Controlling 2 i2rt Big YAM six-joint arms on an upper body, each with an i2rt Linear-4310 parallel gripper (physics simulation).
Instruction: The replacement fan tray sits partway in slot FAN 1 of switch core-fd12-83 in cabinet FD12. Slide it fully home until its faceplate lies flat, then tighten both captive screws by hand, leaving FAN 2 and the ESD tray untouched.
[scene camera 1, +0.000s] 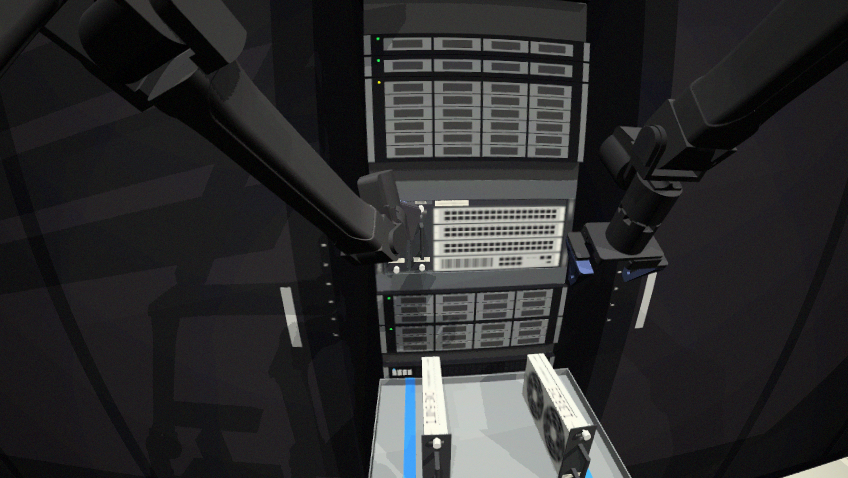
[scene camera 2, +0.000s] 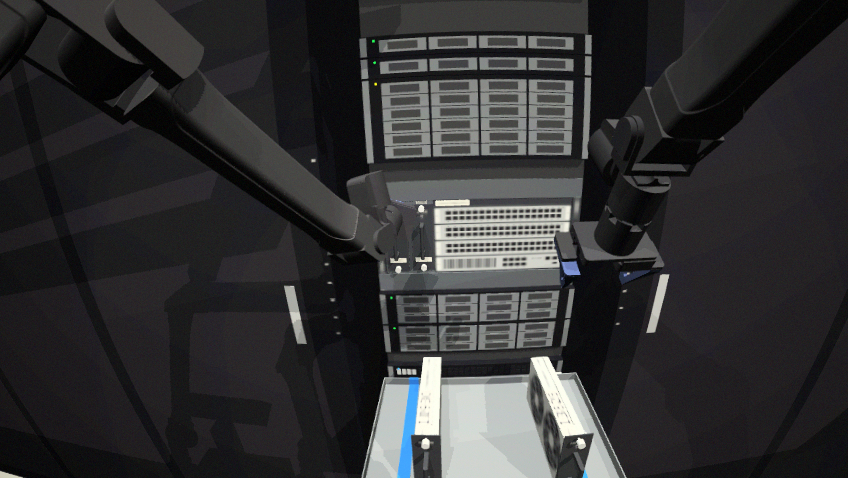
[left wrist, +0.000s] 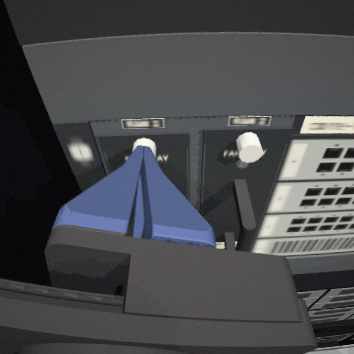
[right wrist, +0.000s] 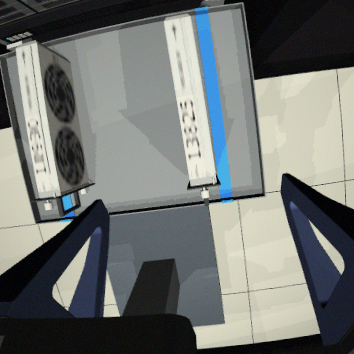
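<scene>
The FAN 1 faceplate (left wrist: 175, 172) shows in the left wrist view behind the left fingers; whether it lies fully flat I cannot tell. Its upper captive screw (left wrist: 144, 145) is a white knob. Its lower screw (scene camera 1: 396, 270) (scene camera 2: 397, 269) shows in the scene views. My left gripper (left wrist: 141, 154) is shut with nothing between its fingers, its tips in front of the upper knob, seemingly at it. In the scene views the left fingertips are hidden by the wrist. FAN 2 (left wrist: 215, 185) is beside it, with its own white knob (left wrist: 249, 147). My right gripper (right wrist: 190, 194) is open and empty, right of the switch.
The ESD tray (scene camera 1: 486, 415) (scene camera 2: 483, 415) (right wrist: 145, 125) below holds two fan modules, one on the left (scene camera 1: 433, 394) (scene camera 2: 428, 394) and one on the right (scene camera 1: 555, 403) (scene camera 2: 555, 403) in the scene views. White line cards (scene camera 1: 498, 238) (scene camera 2: 502, 238) stand right of FAN 2.
</scene>
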